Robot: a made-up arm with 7 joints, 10 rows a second.
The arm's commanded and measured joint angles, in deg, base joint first. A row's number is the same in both.
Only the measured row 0 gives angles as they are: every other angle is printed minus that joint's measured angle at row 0.
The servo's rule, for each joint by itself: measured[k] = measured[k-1] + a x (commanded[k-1-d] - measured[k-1]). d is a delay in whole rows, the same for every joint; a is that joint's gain. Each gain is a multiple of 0.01, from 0.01 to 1. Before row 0 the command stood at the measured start. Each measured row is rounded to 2 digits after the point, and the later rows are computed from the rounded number. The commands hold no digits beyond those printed.
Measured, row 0:
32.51 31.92 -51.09 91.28 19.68 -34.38 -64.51
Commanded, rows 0 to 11:
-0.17 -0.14 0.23 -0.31 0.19 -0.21 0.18
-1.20 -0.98 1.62 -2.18 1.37 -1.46 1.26
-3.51 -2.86 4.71 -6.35 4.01 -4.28 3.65
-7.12 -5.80 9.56 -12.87 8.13 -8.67 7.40
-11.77 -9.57 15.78 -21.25 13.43 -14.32 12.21
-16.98 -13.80 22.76 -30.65 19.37 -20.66 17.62
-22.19 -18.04 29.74 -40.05 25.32 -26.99 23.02
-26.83 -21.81 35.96 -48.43 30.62 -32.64 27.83
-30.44 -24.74 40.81 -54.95 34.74 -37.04 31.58
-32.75 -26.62 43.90 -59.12 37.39 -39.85 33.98
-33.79 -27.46 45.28 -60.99 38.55 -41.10 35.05
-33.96 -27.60 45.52 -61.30 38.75 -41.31 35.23
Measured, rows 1 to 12:
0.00 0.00 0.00 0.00 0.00 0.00 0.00
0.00 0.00 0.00 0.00 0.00 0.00 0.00
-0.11 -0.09 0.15 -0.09 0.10 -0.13 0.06
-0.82 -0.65 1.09 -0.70 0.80 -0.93 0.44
-2.57 -2.04 3.41 -2.34 2.57 -2.94 1.47
-5.53 -4.41 7.35 -5.39 5.63 -6.38 3.37
-9.59 -7.66 12.75 -9.99 9.92 -11.14 6.20
-14.39 -11.53 19.16 -15.98 15.12 -16.85 9.85
-19.46 -15.63 25.93 -22.96 20.73 -22.93 14.06
-24.25 -19.52 32.35 -30.35 26.17 -28.76 18.47
-28.27 -22.81 37.76 -37.48 30.88 -33.73 22.67
-31.18 -25.21 41.69 -43.76 34.46 -37.40 26.29
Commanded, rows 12 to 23:
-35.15 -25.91 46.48 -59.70 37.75 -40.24 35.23
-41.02 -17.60 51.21 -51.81 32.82 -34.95 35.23
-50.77 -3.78 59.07 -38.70 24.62 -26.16 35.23
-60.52 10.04 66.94 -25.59 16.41 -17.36 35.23
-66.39 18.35 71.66 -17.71 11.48 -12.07 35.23
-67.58 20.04 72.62 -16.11 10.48 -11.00 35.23
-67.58 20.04 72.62 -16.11 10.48 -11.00 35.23
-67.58 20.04 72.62 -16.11 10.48 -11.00 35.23
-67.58 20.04 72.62 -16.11 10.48 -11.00 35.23
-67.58 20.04 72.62 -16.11 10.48 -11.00 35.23
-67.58 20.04 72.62 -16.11 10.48 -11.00 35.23
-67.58 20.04 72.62 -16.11 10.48 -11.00 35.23
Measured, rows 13 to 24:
-32.88 -26.63 43.99 -48.76 36.71 -39.62 29.09
-33.58 -27.24 44.97 -52.40 37.83 -40.63 31.05
-34.60 -26.40 45.94 -54.52 37.79 -40.40 32.39
-38.77 -20.86 49.31 -53.73 35.06 -37.13 33.30
-46.57 -10.10 55.56 -49.37 29.32 -30.55 33.92
-55.64 2.59 62.84 -42.47 22.22 -22.64 34.34
-62.63 12.52 68.48 -35.29 16.31 -16.30 34.62
-65.85 17.26 71.13 -29.73 13.10 -13.12 34.82
-66.97 19.01 72.08 -25.78 11.66 -11.85 34.95
-67.37 19.66 72.43 -22.98 11.01 -11.34 35.04
-67.51 19.90 72.55 -20.99 10.72 -11.14 35.10
-67.56 19.99 72.59 -19.57 10.59 -11.06 35.14

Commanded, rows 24 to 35:
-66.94 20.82 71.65 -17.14 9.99 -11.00 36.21
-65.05 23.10 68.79 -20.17 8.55 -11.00 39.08
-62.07 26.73 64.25 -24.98 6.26 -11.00 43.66
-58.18 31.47 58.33 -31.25 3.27 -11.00 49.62
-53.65 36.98 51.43 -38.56 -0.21 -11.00 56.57
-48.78 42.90 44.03 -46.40 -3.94 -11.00 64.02
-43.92 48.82 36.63 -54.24 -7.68 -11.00 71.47
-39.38 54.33 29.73 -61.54 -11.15 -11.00 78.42
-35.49 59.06 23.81 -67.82 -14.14 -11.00 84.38
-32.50 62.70 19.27 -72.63 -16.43 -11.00 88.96
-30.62 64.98 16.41 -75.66 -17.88 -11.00 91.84
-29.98 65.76 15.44 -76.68 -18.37 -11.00 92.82
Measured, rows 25 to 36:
-67.57 20.02 72.61 -18.57 10.53 -11.02 35.17
-67.58 20.03 72.62 -17.86 10.50 -11.01 35.19
-67.16 20.53 72.00 -17.65 10.22 -11.00 35.52
-65.79 22.15 69.95 -18.38 9.30 -11.00 36.66
-63.37 25.04 66.30 -20.29 7.63 -11.00 38.90
-60.00 29.09 61.20 -23.47 5.23 -11.00 42.33
-55.87 34.06 54.95 -27.85 2.24 -11.00 46.89
-51.26 39.63 47.96 -33.23 -1.16 -11.00 52.37
-46.49 45.42 40.71 -39.32 -4.75 -11.00 58.48
-41.87 51.03 33.68 -45.76 -8.27 -11.00 64.86
-37.72 56.09 27.36 -52.16 -11.50 -11.00 71.11
-34.33 60.25 22.18 -58.10 -14.21 -11.00 76.82

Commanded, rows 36 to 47:
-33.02 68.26 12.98 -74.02 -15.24 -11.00 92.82
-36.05 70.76 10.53 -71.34 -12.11 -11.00 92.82
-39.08 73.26 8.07 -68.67 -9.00 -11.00 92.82
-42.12 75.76 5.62 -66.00 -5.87 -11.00 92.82
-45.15 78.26 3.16 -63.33 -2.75 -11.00 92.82
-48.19 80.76 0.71 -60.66 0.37 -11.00 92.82
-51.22 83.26 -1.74 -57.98 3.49 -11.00 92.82
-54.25 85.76 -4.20 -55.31 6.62 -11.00 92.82
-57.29 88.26 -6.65 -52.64 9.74 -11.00 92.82
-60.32 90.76 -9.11 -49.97 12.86 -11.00 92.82
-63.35 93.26 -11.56 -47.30 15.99 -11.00 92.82
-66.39 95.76 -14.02 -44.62 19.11 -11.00 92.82
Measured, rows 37 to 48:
-31.92 63.23 18.49 -63.19 -16.23 -11.00 81.63
-30.66 64.82 16.54 -67.10 -17.41 -11.00 85.21
-32.19 66.99 14.26 -69.11 -16.22 -11.00 87.65
-34.70 69.37 11.87 -69.76 -13.96 -11.00 89.30
-37.55 71.82 9.44 -69.44 -11.23 -11.00 90.43
-40.52 74.30 7.00 -68.44 -8.28 -11.00 91.19
-43.53 76.79 4.54 -66.96 -5.24 -11.00 91.71
-46.56 79.29 2.09 -65.13 -2.15 -11.00 92.07
-49.59 81.79 -0.36 -63.06 0.95 -11.00 92.31
-52.62 84.29 -2.82 -60.81 4.07 -11.00 92.47
-55.66 86.79 -5.27 -58.44 7.19 -11.00 92.58
-58.69 89.29 -7.73 -55.98 10.31 -11.00 92.66

